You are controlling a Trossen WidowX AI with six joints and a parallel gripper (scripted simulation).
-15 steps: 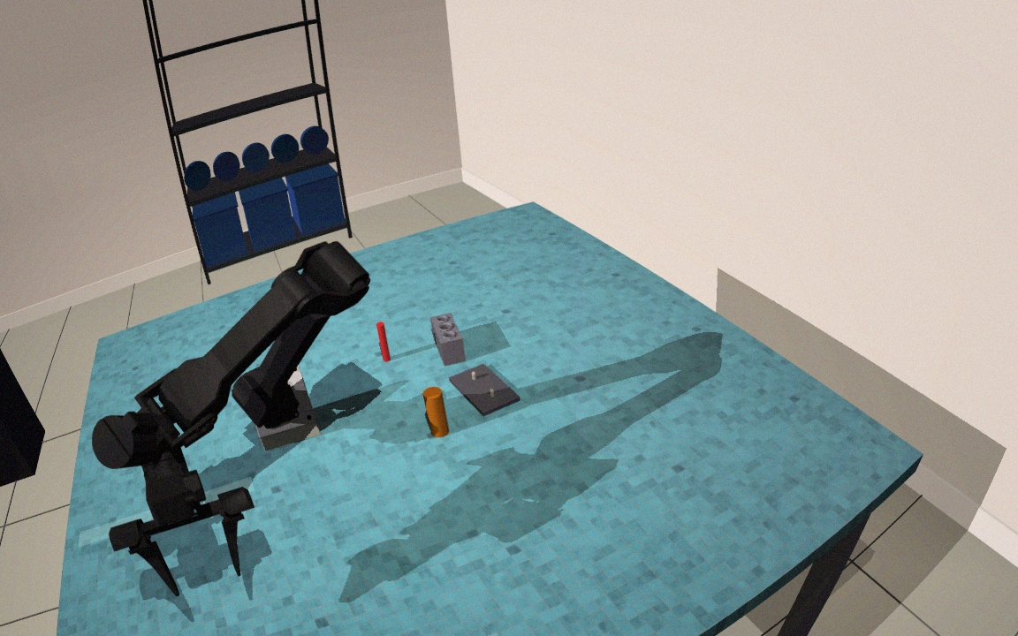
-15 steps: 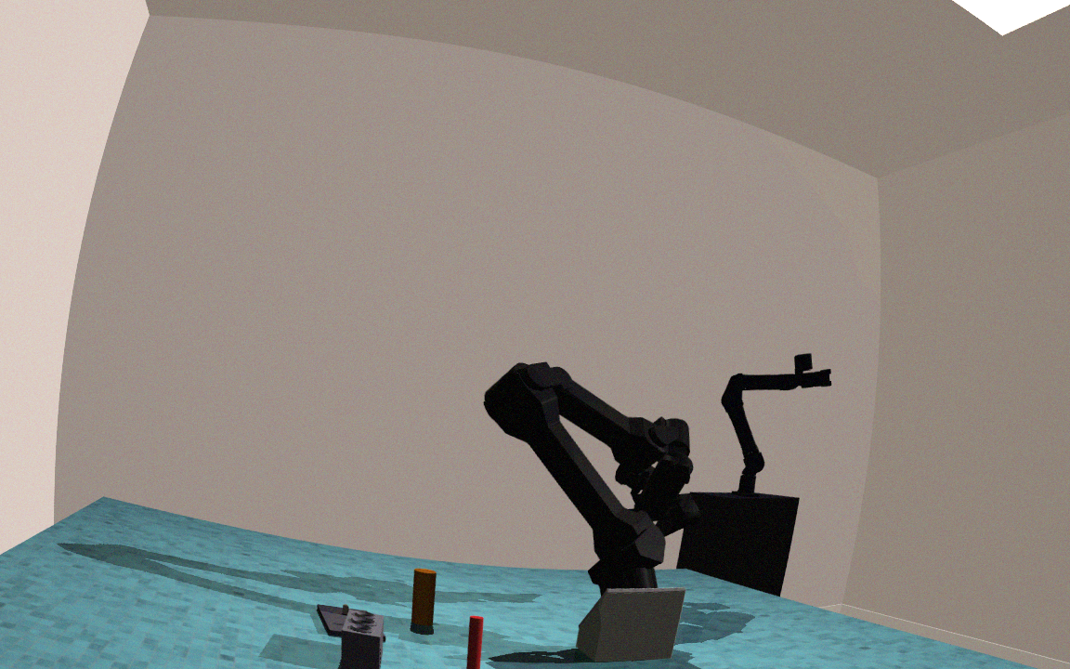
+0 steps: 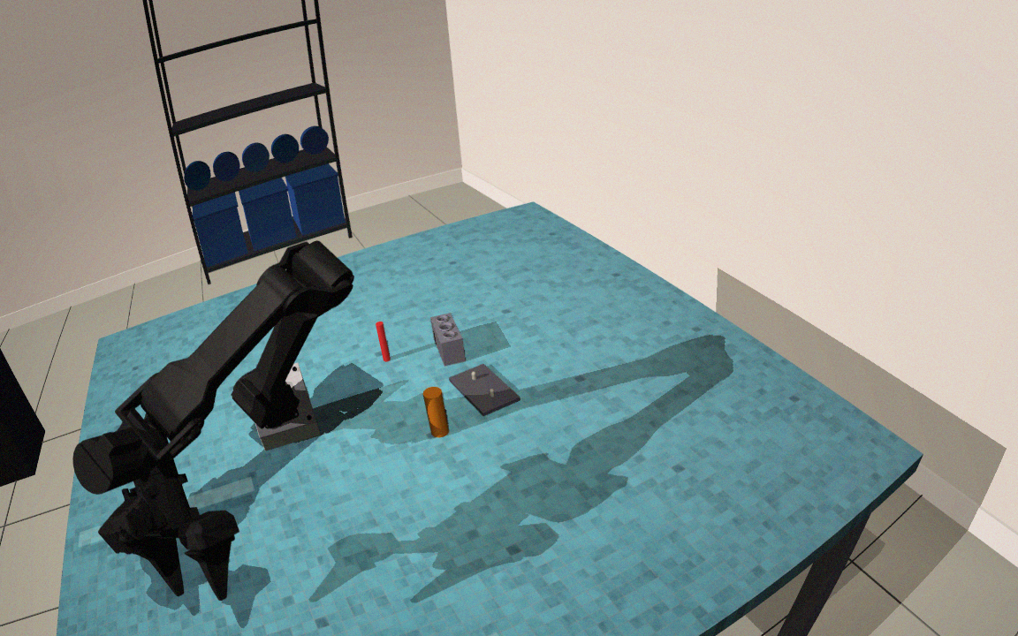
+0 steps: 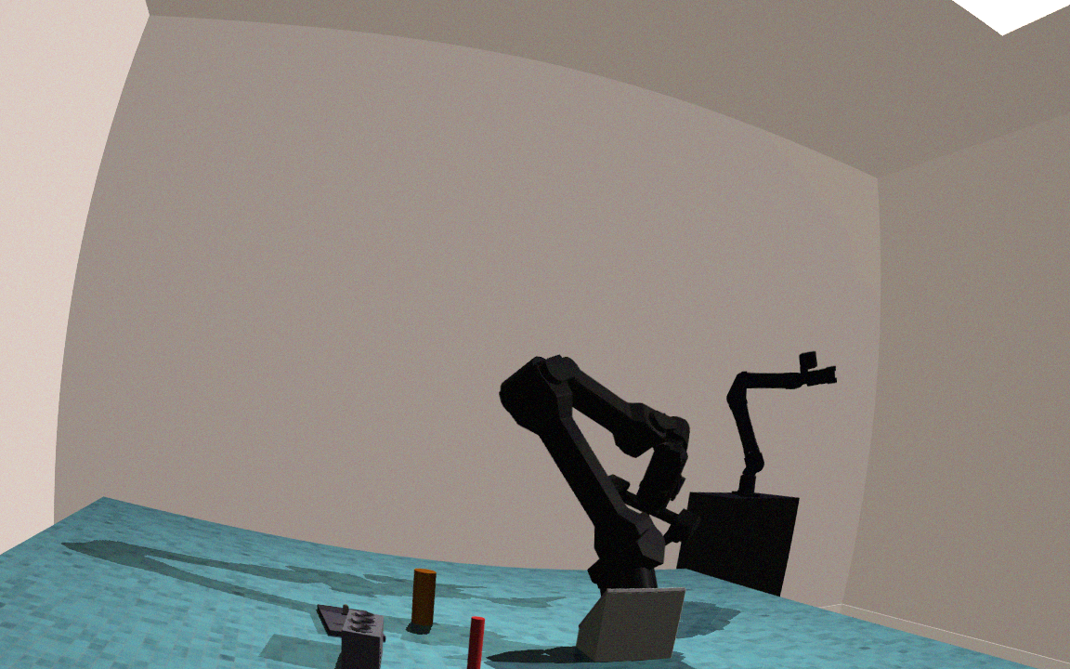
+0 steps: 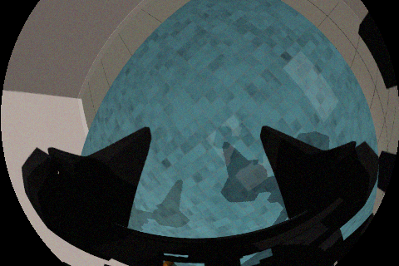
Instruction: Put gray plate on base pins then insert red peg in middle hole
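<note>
The base is 52 cm ahead of my gripper tip, 32 cm to the left of it and 9 cm below it. From my gripper tip the other things lie so: gray plate: 52 cm ahead, 46 cm to the left, 6 cm below; then red peg: 50 cm to the left, 41 cm ahead, 6 cm below; then orange cylinder: 41 cm ahead, 26 cm to the left, 6 cm below.
</note>
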